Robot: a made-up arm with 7 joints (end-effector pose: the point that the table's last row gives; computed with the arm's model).
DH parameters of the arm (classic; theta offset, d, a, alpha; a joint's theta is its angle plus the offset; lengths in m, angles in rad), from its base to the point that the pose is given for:
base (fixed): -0.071 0 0 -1.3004
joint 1: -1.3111 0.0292 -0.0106 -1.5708
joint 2: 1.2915 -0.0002 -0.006 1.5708
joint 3: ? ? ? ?
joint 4: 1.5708 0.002 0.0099 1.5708
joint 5: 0 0.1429 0 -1.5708
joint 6: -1.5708 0 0.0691 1.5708
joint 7: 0 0.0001 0 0
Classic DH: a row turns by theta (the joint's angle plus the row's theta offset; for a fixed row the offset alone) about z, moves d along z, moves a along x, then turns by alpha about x.
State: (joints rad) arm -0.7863 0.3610 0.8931 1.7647 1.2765 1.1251 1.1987
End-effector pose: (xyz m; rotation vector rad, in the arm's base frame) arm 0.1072 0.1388 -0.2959 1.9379 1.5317 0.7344
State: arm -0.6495 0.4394 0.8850 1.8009 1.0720 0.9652 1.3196
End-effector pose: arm 0.0618 0.1531 -0.3088 1.8517 1.6297 0.8395
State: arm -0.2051 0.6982 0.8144 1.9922 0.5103 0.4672 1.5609
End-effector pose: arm -0.0894 0.1991 -0.2878 1.7800 1.9085 1.3905
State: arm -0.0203 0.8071 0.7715 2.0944 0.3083 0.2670 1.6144
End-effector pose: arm -0.1487 0.2170 -0.2492 -1.8257 -1.9031 -1.6405
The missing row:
joint 3: 1.5708 -0.1559 0.0117 -1.5708
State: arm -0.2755 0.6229 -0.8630 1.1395 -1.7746 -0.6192 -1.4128
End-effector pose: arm 0.1022 0.2003 -0.2980 -0.5121 0.2378 -0.6580
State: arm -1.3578 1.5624 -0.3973 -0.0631 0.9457 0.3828 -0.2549
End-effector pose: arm 0.2064 0.1165 0.1778 2.1746 -0.3395 0.9392
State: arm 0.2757 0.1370 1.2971 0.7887 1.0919 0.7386 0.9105
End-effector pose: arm -0.1672 0.2079 -0.2477 1.5938 2.1075 1.4419
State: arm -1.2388 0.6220 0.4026 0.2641 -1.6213 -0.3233 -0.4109
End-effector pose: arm 0.2657 0.1678 0.1046 -1.0671 -1.4390 -0.4852
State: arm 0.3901 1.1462 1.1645 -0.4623 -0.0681 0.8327 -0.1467
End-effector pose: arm 0.1187 0.2367 0.0633 1.0673 0.2769 0.7910
